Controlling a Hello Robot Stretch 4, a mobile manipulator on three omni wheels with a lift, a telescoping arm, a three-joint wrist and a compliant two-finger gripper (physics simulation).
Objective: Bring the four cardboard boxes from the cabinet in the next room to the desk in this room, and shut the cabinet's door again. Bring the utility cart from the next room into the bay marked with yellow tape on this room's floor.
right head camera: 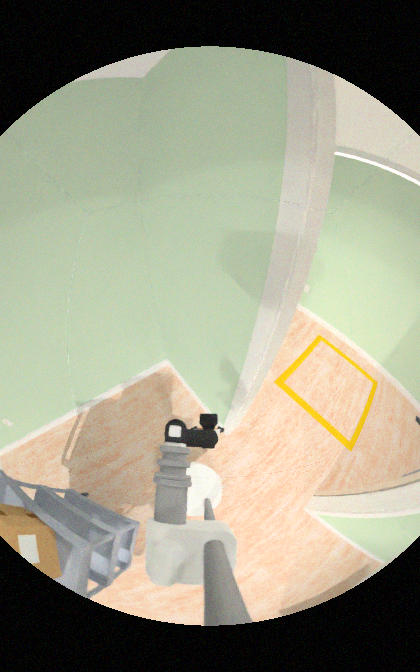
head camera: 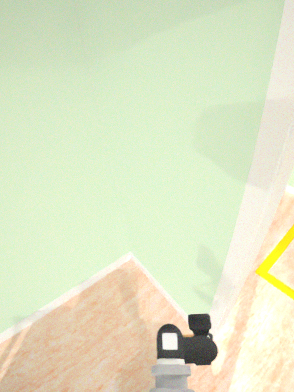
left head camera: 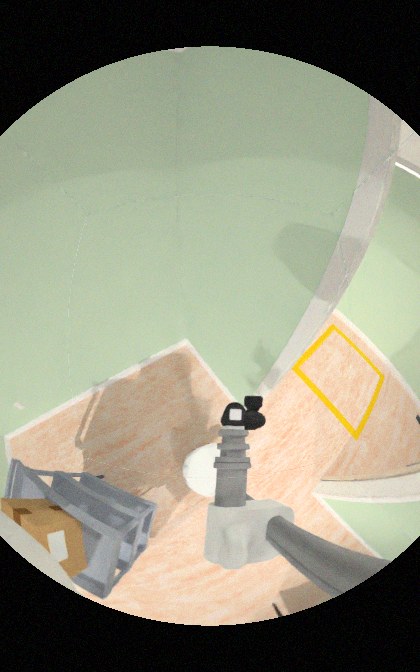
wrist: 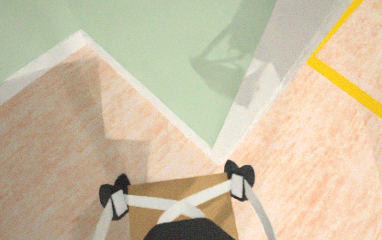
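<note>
My gripper (wrist: 178, 180) is shut on a cardboard box (wrist: 180, 192), with one finger pad at each side of the box in the wrist view. The grey utility cart (left head camera: 100, 515) (right head camera: 82, 530) stands at the lower left of both side head views. Another cardboard box (left head camera: 47, 527) (right head camera: 30, 542) with a white label rests on it. The yellow tape bay (left head camera: 325, 402) (right head camera: 315, 415) lies on the floor beyond the doorway; one corner of the tape (head camera: 263, 270) (wrist: 314, 61) also shows in the head and wrist views. The cabinet and the desk cannot be made out.
A pale door post (head camera: 245, 220) (left head camera: 350, 240) (right head camera: 285, 240) (wrist: 260, 85) rises ahead and right, where the green wall (head camera: 125, 150) ends. The other side of the doorway (left head camera: 370, 489) (right head camera: 360, 504) is at the right. A dark edge shows at the far right of both side head views.
</note>
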